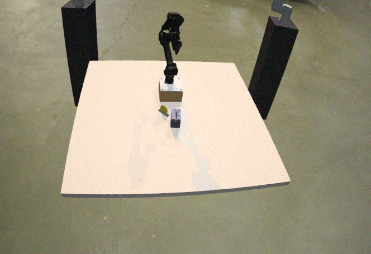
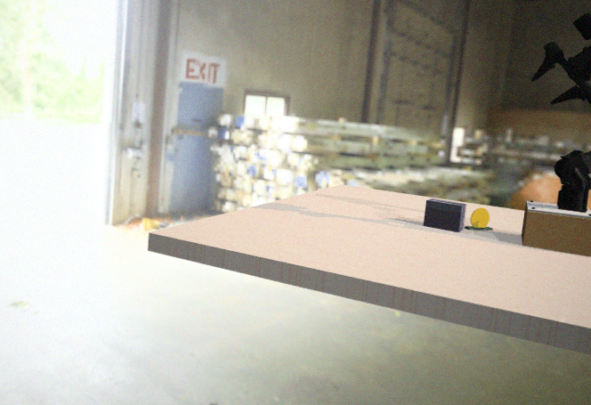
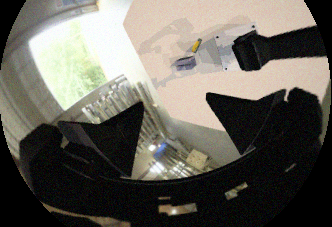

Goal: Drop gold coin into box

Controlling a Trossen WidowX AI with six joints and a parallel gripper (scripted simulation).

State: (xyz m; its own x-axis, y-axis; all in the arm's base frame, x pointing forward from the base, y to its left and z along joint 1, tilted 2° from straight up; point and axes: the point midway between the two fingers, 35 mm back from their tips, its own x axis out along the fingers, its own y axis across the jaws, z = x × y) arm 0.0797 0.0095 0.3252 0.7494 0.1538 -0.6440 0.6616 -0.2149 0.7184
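Right now the gold coin is 12 cm ahead of my gripper tip, 3 cm to the right of it and 37 cm below it.
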